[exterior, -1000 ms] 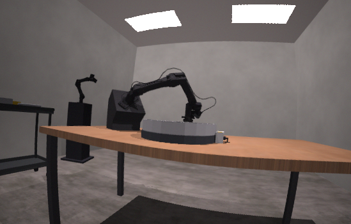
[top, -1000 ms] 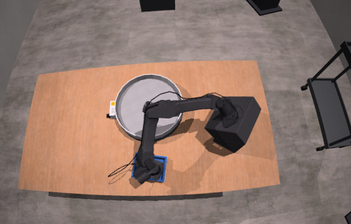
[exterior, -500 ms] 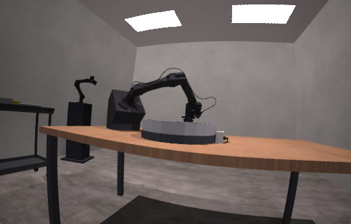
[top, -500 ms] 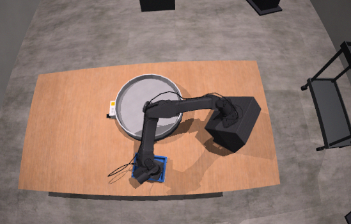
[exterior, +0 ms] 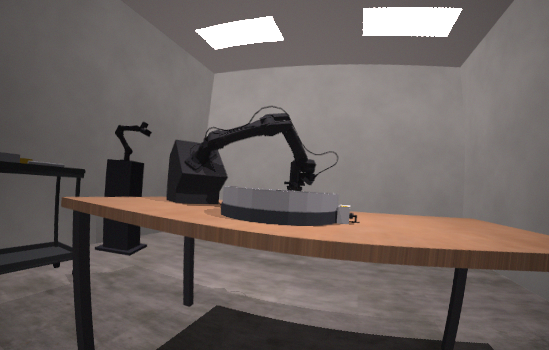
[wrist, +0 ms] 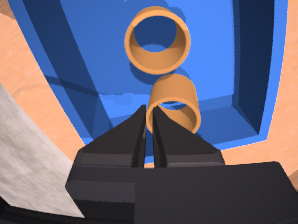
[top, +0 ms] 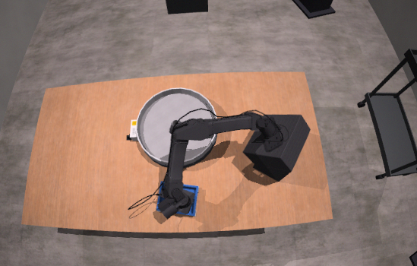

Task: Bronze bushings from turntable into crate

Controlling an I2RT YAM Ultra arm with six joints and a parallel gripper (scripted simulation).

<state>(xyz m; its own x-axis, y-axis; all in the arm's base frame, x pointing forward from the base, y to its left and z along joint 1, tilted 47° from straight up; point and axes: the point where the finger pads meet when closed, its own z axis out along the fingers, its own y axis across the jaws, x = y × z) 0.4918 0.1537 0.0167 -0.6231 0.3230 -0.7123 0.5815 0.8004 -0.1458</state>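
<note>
My gripper is now 4 cm to the left of the blue crate, 3 cm short of it and 2 cm above it. The rest, counted from my hand: round grey turntable (39 cm to the right, 10 cm behind).
</note>
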